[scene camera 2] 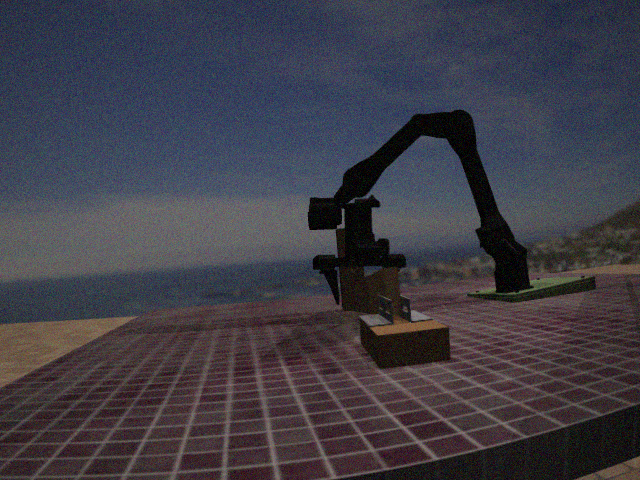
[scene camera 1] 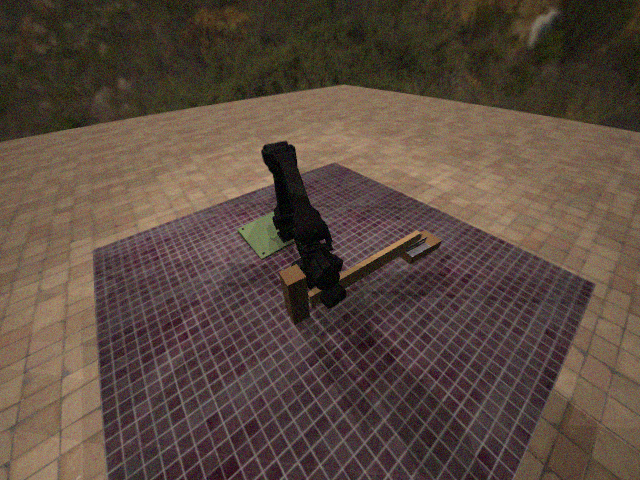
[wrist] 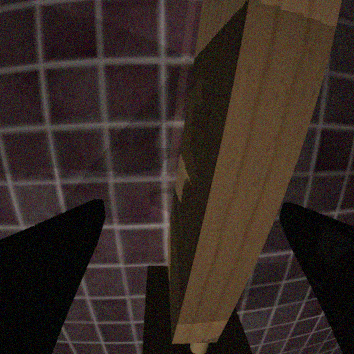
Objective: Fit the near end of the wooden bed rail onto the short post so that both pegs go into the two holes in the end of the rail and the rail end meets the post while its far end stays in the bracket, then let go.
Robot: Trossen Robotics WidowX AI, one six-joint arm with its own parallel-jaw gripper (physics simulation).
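Frame: origin at the arm's base, x up, y right, z ahead, level; metres.
Seen in the pictures: gripper, fingertip midpoint: [scene camera 1: 320,297] [wrist: 194,209]; arm's base, origin of the base link: [scene camera 2: 514,290] [scene camera 1: 287,234].
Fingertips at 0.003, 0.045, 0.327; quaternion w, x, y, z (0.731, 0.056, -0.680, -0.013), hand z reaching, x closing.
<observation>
Pixels of each thing's top centre, then the offset from my fingertips to it, as dx, dy, dz. "pt": a spot on its surface instead. Level surfaces: height alone.
- wooden bracket, surface spot: [scene camera 2: 408,343] pt +0.005, -0.507, +0.009
- pale peg, surface spot: [wrist: 198,347] pt +0.039, +0.047, +0.003
- purple tiled mat, its level: dx -0.019
The wooden bed rail [scene camera 1: 372,264] [scene camera 2: 390,284] [wrist: 250,150] has its far end between the metal plates of the wooden bracket [scene camera 1: 433,242] [scene camera 2: 408,343]. Its near end is close to the short wooden post [scene camera 1: 295,294] [scene camera 2: 340,240] [wrist: 157,300]. In the wrist view a pale peg [wrist: 198,347] shows just past the rail's near end, so a small gap shows there; the other peg and the holes are hidden. My gripper [scene camera 2: 367,301] [wrist: 194,209] is open and empty, with its fingertips apart on either side of the rail near the post. In scene camera 2 one finger is hidden.
The arm [scene camera 1: 299,206] [scene camera 2: 480,180] rises from a green base plate [scene camera 1: 261,237] [scene camera 2: 563,285] behind the post and rail. Post, bracket and base plate stand on a purple tiled mat [scene camera 1: 232,387] [scene camera 2: 232,413] [wrist: 75,95], surrounded by pale tiled floor [scene camera 1: 46,310] in scene camera 1.
</observation>
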